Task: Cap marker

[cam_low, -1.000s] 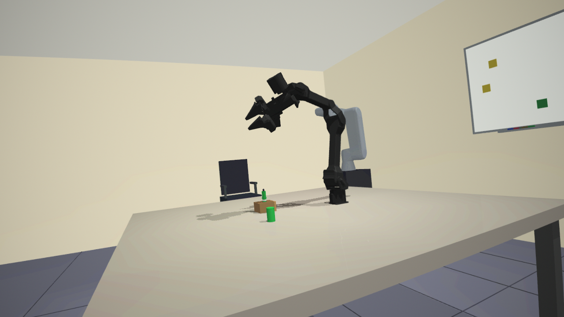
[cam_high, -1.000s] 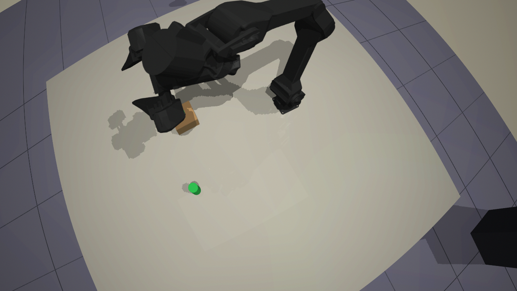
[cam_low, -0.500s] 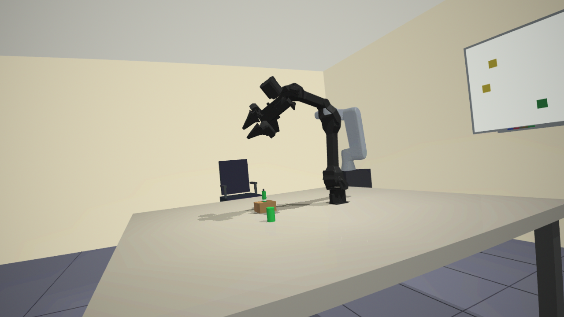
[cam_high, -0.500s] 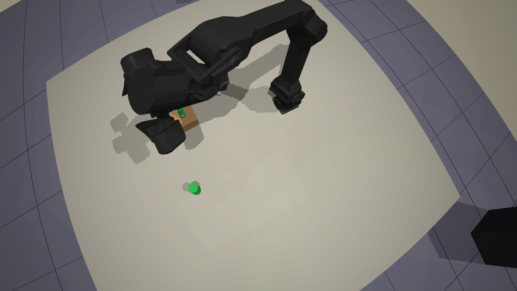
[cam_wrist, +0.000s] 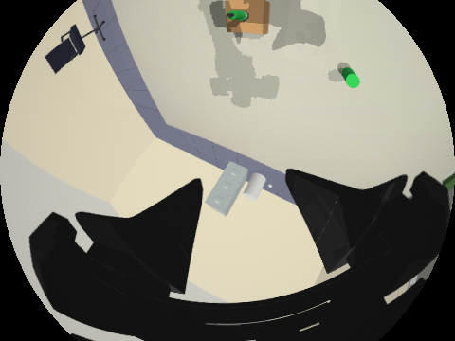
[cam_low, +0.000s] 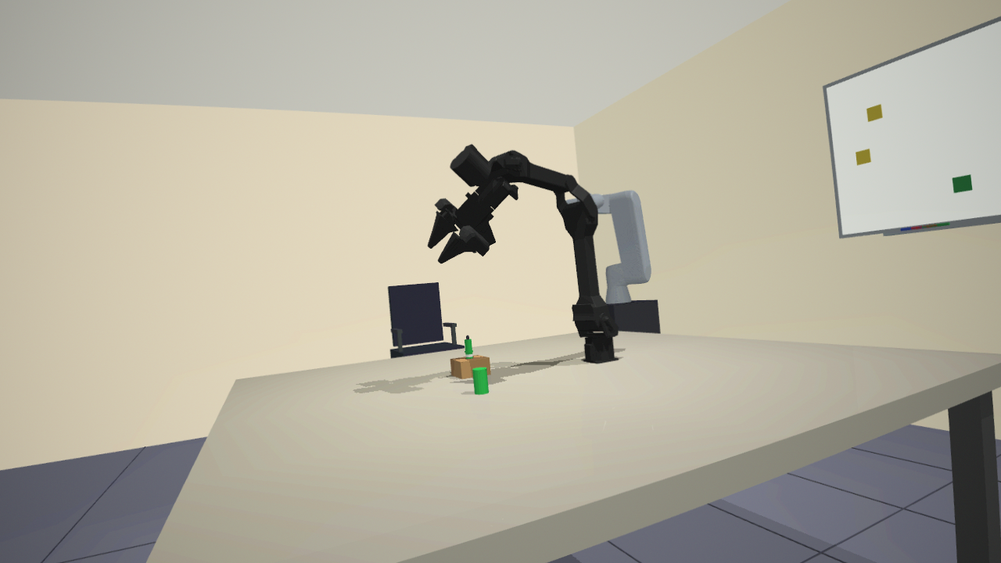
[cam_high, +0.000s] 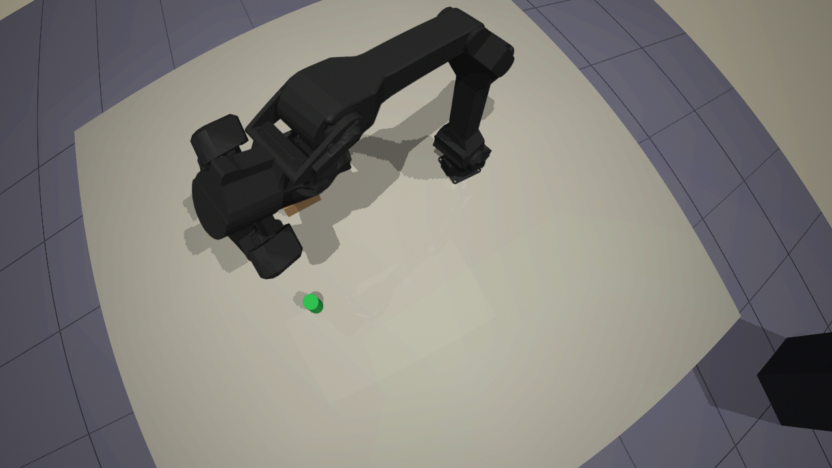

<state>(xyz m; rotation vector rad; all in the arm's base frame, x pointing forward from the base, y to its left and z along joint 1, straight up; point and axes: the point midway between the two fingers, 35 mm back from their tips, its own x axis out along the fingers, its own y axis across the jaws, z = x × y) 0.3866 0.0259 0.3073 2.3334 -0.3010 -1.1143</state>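
Now: gripper tip 26 cm above the green cap, 10 cm to the right of it and 4 cm past it. From my gripper tip the other things lie so: green marker: 21 cm below, 11 cm to the right, 10 cm behind; brown holder block: 26 cm below, 11 cm to the right, 10 cm behind.
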